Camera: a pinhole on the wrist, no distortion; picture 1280 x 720 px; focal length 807.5 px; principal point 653.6 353.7 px. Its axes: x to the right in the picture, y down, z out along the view. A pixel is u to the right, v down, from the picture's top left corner.
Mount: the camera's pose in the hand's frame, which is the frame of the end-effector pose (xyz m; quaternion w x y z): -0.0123 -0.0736 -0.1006 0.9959 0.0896 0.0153 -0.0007
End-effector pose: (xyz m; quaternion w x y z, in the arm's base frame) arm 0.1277 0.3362 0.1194 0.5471 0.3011 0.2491 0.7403
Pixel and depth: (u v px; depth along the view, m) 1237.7 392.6 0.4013
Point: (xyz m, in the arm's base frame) 0.3542 0.6609 0.2823
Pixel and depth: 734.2 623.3 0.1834
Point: 0.2202 0.3639 0.1519
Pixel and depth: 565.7 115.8 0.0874
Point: 0.1939 0.3487 0.0229
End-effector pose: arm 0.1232 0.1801 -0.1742 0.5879 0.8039 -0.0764 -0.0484
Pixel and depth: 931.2 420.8 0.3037
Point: 0.1963 0.0054 -0.3316
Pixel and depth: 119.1 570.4 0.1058
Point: 0.0480 0.2035 -0.2400
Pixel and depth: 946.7 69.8 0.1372
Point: 0.1695 0.1932 -0.3196
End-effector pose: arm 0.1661 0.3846 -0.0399 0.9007 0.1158 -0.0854 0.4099
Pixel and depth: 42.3 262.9 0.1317
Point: 0.1790 0.2276 -0.0542
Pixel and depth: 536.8 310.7 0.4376
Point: 0.2388 0.1372 0.2344
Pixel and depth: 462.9 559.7 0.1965
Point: 0.1710 0.2803 0.0376
